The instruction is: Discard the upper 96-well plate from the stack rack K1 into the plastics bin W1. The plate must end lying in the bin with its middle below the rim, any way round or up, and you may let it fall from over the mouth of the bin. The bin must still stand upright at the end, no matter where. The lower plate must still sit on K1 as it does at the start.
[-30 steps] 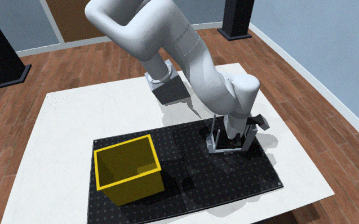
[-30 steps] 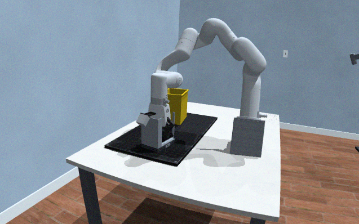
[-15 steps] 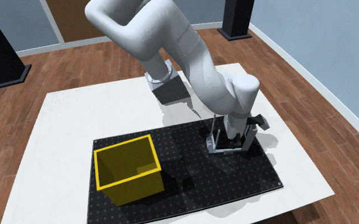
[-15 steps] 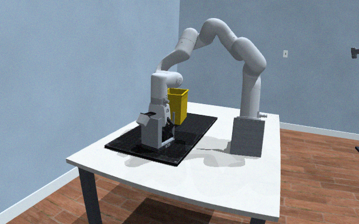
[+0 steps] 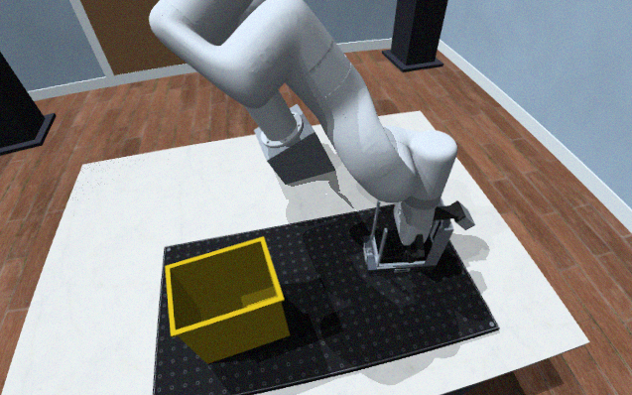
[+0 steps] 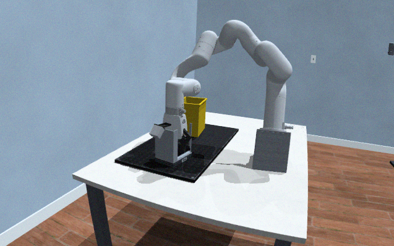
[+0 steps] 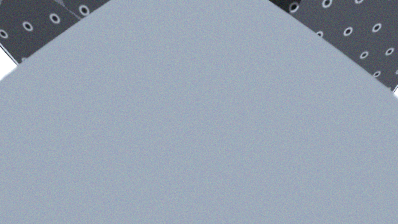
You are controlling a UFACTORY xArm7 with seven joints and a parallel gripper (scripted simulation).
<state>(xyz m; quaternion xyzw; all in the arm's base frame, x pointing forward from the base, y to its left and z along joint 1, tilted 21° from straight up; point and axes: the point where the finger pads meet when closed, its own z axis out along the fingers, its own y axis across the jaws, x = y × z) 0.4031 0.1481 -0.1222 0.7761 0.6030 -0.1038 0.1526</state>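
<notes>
The white 96-well plate is 30 mm below my hand. The rest, counted from my hand: thin post (50 mm behind, 50 mm to the right, 40 mm above); black 96-well plate (10 mm below); tall grey back wall (20 mm ahead, 60 mm to the left, 40 mm above).
</notes>
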